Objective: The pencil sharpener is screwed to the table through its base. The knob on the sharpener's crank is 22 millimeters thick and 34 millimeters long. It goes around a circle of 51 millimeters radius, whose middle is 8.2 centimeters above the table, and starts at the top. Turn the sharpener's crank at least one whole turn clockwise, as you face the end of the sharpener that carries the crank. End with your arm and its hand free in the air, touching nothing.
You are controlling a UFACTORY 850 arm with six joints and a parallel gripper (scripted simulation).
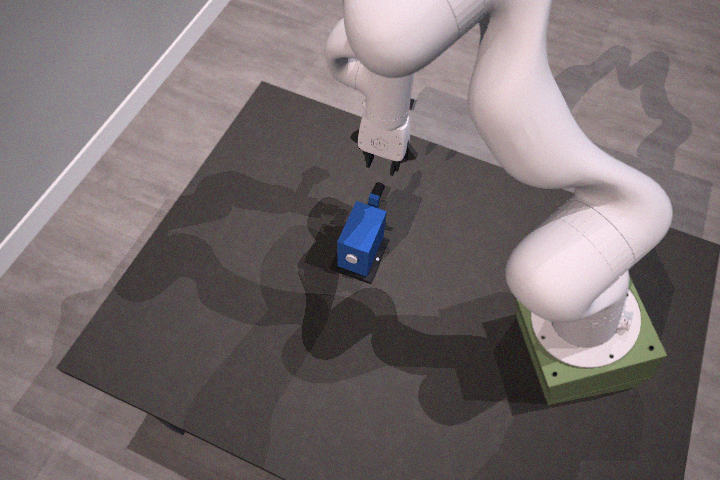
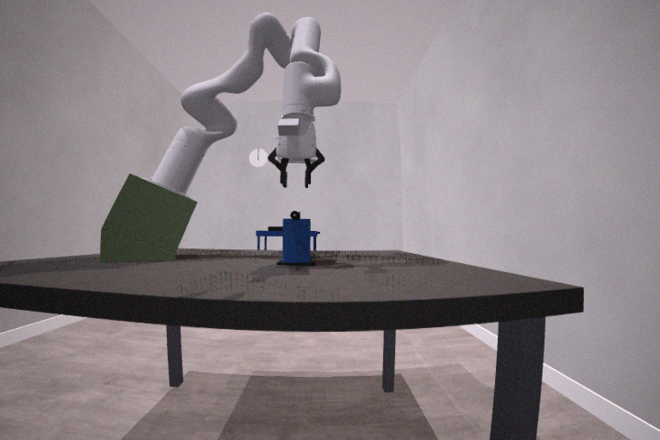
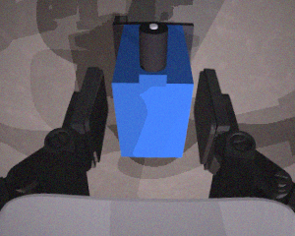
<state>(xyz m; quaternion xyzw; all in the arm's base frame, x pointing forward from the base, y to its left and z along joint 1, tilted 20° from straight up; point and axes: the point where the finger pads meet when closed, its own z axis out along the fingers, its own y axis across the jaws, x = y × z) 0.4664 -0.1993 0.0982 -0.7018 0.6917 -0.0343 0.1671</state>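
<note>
Right now my hand is 20 mm to the right of the black knob and 90 mm above it. The rest, counted from my hand: crank (20 mm to the left, 100 mm below).
</note>
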